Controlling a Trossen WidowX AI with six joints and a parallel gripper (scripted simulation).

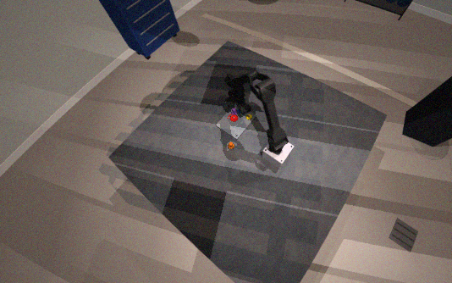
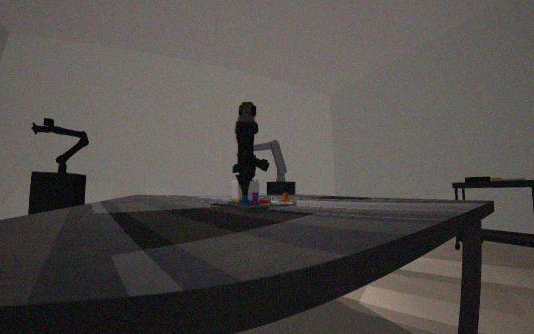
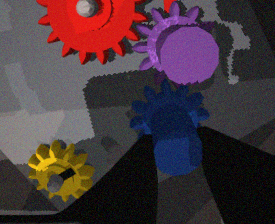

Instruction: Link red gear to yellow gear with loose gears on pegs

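The blue gear lies 10 mm below my gripper tip. Round my gripper tip: red gear: 10 mm ahead, 70 mm to the left, 20 mm below; red arrow: 40 mm ahead, 60 mm to the left, 30 mm below; purple gear: 30 mm ahead, 30 mm to the left, 10 mm below.
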